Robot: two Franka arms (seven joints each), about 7 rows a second.
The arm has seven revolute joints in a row. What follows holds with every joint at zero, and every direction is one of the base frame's. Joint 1 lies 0.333 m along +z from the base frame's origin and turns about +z. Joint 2 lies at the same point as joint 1 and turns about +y. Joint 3 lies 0.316 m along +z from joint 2 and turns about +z. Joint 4 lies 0.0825 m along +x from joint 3 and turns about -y. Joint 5 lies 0.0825 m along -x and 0.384 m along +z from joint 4 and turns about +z. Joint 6 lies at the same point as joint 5 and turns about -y. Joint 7 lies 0.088 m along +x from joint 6 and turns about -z. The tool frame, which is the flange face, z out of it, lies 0.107 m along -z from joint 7; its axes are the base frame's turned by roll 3.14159, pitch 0 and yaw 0 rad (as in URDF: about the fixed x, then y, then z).
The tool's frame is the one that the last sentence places.
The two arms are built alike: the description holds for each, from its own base.
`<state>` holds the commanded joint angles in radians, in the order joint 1, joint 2, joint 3, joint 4, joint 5, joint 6, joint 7, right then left.
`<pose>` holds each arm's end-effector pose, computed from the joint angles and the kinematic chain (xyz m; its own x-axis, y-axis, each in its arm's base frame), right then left.
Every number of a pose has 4 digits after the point.
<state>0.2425 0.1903 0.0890 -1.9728 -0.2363 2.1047 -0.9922 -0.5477 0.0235 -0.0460 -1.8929 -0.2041 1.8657 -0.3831</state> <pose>0.5598 0.1793 0.3711 0.1232 0.9748 -0.1858 0.9922 -0.1176 0.0409 0.4573 -0.3272 0.4847 0.9802 -0.1542 -0.1240 -0.1341 -0.9785 0.1568</pose>
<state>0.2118 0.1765 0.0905 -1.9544 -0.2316 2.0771 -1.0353 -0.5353 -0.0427 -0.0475 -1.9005 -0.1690 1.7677 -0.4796</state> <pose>0.5659 0.1625 0.3853 0.1174 0.9755 -0.1858 0.9930 -0.1123 0.0378 0.4417 -0.3092 0.5093 0.9854 -0.0694 -0.1557 -0.0544 -0.9936 0.0986</pose>
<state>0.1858 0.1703 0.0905 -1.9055 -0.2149 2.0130 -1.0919 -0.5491 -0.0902 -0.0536 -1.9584 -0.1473 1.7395 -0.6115</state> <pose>0.5740 0.1477 0.4059 0.1048 0.9773 -0.1843 0.9945 -0.1034 0.0176 0.4195 -0.3057 0.5049 0.9821 0.0393 -0.1843 0.0468 -0.9982 0.0363</pose>
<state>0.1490 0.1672 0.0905 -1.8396 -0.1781 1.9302 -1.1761 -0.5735 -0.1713 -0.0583 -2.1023 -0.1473 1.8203 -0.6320</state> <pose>0.5832 0.1275 0.4313 0.0840 0.9826 -0.1653 0.9959 -0.0881 -0.0177 0.3892 -0.3011 0.4848 0.9851 0.0423 -0.1664 0.0489 -0.9981 0.0362</pose>
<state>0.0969 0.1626 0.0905 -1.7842 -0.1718 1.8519 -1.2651 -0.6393 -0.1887 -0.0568 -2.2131 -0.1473 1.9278 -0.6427</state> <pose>0.5903 0.0958 0.4536 0.0582 0.9842 -0.1672 0.9965 -0.0673 -0.0492 0.3619 -0.3167 0.4502 0.9883 0.0034 -0.1525 0.0092 -0.9993 0.0375</pose>
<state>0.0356 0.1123 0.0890 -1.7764 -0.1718 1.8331 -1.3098 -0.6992 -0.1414 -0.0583 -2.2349 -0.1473 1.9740 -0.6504</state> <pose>0.5875 0.0578 0.4856 0.0848 0.9831 -0.1625 0.9959 -0.0887 -0.0170 0.3464 -0.3411 0.4209 0.9846 -0.0412 -0.1697 -0.0383 -0.9991 0.0205</pose>
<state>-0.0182 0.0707 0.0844 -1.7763 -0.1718 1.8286 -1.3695 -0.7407 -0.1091 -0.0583 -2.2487 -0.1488 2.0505 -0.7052</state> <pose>0.5826 0.0236 0.5096 0.0894 0.9831 -0.1597 0.9960 -0.0889 0.0107 0.3386 -0.3599 0.4047 0.9888 -0.0205 -0.1477 -0.0163 -0.9994 0.0300</pose>
